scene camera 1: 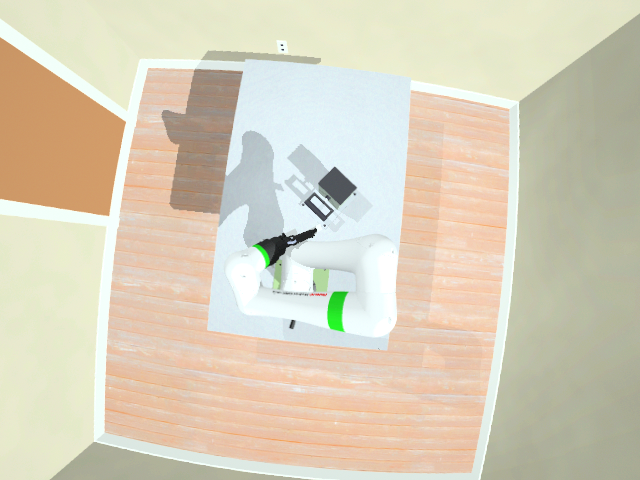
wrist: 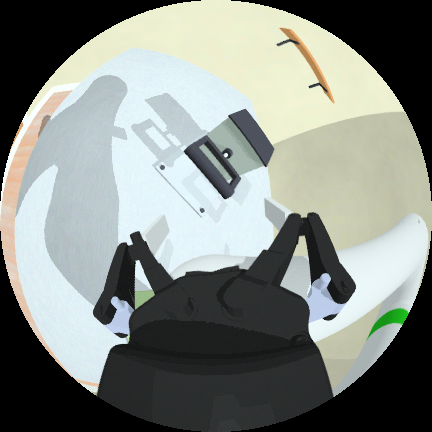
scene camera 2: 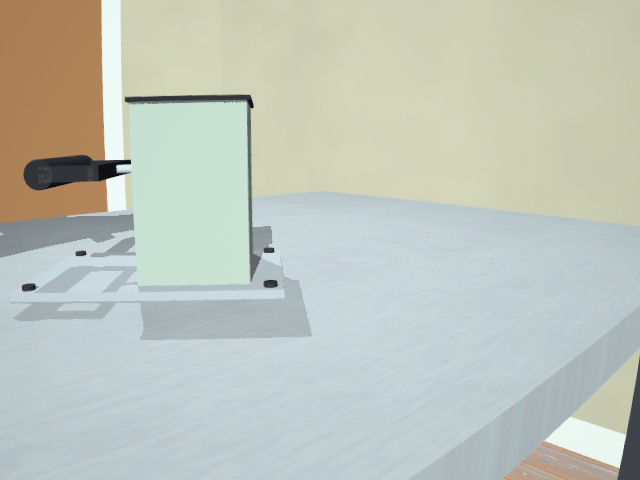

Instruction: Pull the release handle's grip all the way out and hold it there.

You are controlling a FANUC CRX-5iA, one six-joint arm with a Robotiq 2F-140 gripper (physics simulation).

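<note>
The release handle's grip is a dark bar on a rectangular frame. It stands out in front of a pale green box with a dark lid. A short light rod shows between frame and box in scene camera 2. My gripper is open and empty. In the wrist view the grip lies beyond the fingertips, apart from them. In scene camera 1 the fingers point toward the grip's lower right end. The gripper does not show in scene camera 2.
The box stands on a thin pale base plate with dark bolts, on the grey-white table. My white arm bends over the near part of the table, above green plates at its base.
</note>
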